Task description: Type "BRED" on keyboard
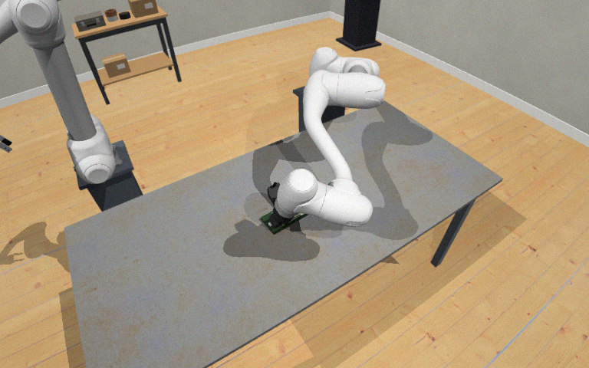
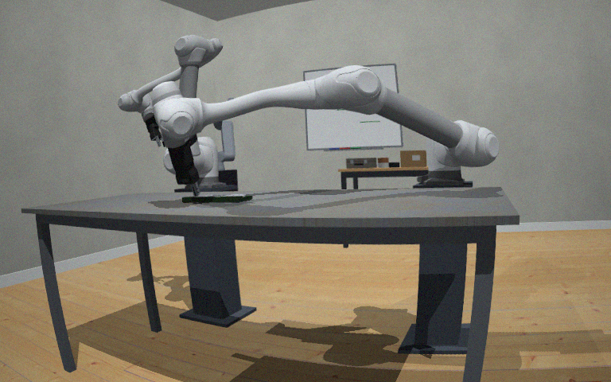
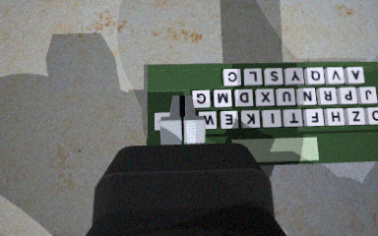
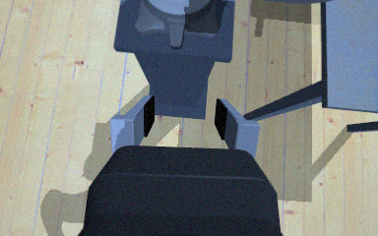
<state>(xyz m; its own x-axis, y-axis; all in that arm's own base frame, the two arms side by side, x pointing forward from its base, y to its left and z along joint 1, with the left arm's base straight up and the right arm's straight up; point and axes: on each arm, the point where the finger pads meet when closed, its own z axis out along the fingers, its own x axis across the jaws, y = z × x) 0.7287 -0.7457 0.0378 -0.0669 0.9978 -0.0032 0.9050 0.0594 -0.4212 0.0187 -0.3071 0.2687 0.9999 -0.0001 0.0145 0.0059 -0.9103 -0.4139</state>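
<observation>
My left gripper is now 10 mm short of the left-arrow key, 20 mm to the left of it and 20 mm above it.
</observation>
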